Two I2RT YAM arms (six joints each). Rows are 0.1 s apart.
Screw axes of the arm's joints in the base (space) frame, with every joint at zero. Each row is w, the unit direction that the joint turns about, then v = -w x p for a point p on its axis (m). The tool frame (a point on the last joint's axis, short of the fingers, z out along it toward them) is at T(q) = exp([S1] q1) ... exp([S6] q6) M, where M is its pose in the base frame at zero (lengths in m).
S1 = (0, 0, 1, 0.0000, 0.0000, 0.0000)
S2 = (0, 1, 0, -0.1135, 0.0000, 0.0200)
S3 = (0, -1, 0, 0.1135, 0.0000, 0.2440)
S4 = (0, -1, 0, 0.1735, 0.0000, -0.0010)
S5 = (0, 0, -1, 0.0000, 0.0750, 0.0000)
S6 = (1, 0, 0, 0.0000, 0.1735, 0.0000)
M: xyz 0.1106 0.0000 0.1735 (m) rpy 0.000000 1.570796 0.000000 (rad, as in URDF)
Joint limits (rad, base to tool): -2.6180..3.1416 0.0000..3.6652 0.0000..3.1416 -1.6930..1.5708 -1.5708..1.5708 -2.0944..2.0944
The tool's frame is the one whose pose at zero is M.
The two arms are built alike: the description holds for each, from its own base.
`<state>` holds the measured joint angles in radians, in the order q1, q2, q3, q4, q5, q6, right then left.
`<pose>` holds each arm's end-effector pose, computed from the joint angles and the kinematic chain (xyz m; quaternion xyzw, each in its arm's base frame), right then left.
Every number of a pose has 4 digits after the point. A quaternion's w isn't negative.
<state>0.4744 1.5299 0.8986 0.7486 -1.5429 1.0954 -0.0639 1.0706 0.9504 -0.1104 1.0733 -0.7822</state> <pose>0.2656 0.1764 0.2899 -0.3506 0.6128 0.7064 0.0516 0.2299 -0.0461 0.3545 0.0605 0.7422 -0.5845 0.3222</pose>
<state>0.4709 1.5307 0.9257 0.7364 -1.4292 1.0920 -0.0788 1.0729 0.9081 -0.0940 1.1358 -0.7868</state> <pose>0.2722 0.1781 0.2976 -0.3171 0.6247 0.7067 0.0990 0.2282 -0.0504 0.3417 0.0761 0.7404 -0.6026 0.2880</pose>
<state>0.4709 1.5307 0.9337 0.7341 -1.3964 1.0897 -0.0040 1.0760 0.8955 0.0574 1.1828 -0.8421</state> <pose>0.2739 0.1788 0.3001 -0.3084 0.6269 0.7064 0.1133 0.2331 -0.0339 0.3501 0.0842 0.7184 -0.6066 0.3298</pose>
